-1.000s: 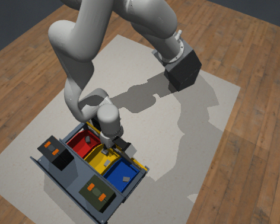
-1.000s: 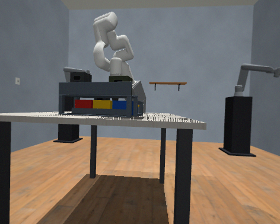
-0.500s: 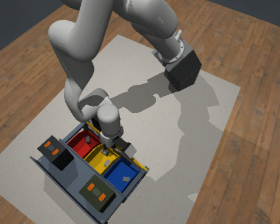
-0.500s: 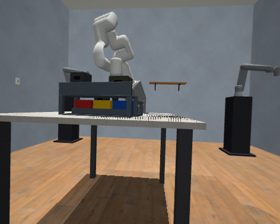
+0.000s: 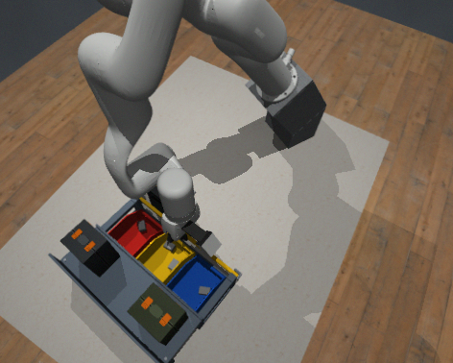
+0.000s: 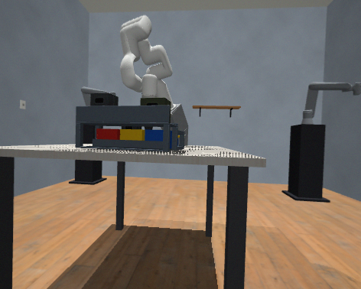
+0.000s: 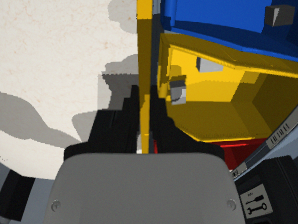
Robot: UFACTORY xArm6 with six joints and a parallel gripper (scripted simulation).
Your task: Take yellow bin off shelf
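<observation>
Right now my hand is 20 mm above the thin yellow bar. Round my hand: red bin 120 mm to the right, 90 mm ahead, 30 mm below; then blue bin 120 mm ahead, 100 mm to the left, 30 mm below; then yellow open bin 100 mm ahead, 30 mm below, 10 mm to the right.
</observation>
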